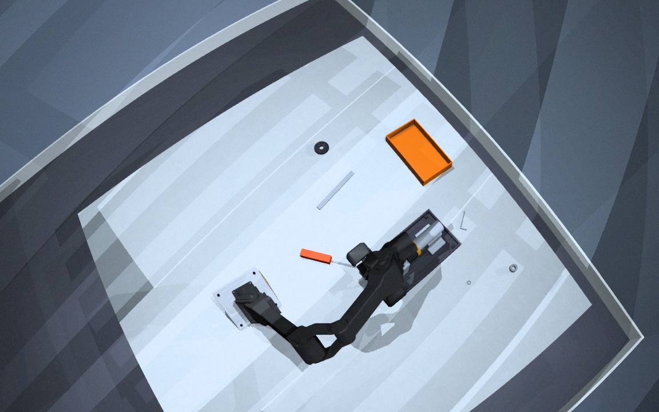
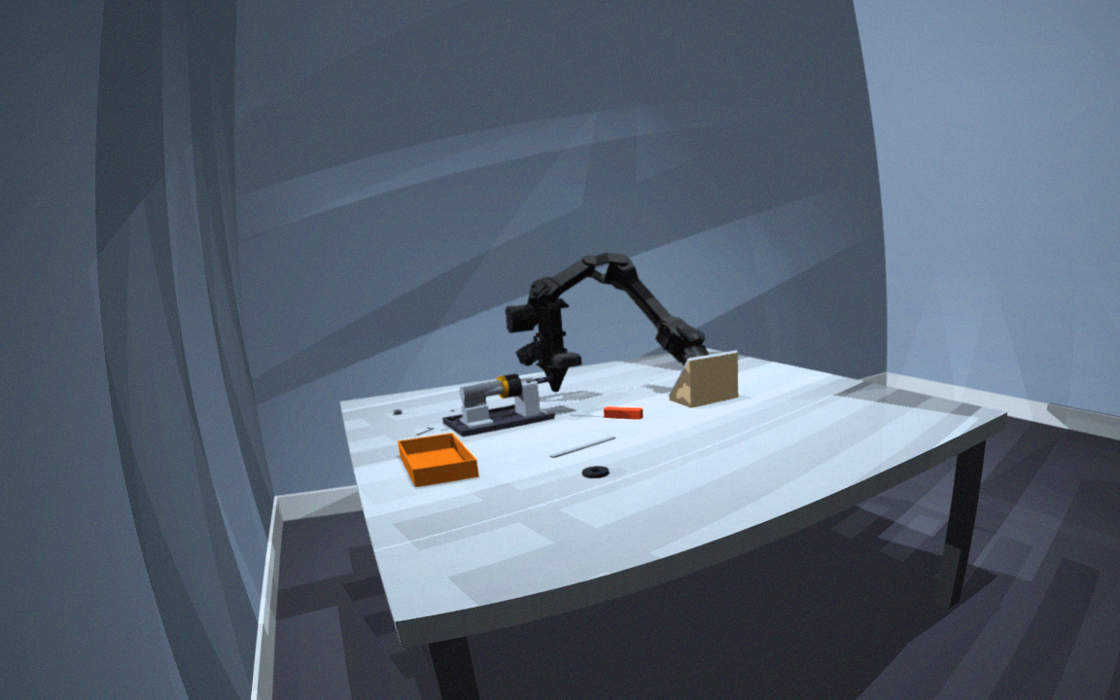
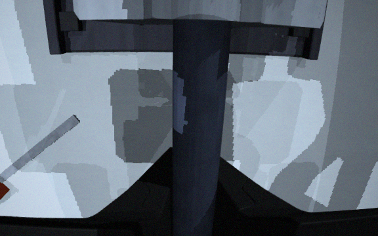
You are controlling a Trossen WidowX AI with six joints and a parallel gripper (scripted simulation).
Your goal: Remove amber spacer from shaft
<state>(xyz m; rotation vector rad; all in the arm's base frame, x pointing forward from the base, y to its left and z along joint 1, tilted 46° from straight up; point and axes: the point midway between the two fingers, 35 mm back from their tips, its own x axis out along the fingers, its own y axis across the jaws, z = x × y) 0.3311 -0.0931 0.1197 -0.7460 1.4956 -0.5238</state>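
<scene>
The dark shaft lies 8 cm ahead of my gripper tip, 3 cm above it and 1 cm to the left of it. From my gripper tip the other things lie so: allen key: 33 cm ahead, 4 cm below, 1 cm to the left; amber spacer: 14 cm ahead, 3 cm above, 2 cm to the left; grey strip: 32 cm to the left, 6 cm ahead, 4 cm below.
</scene>
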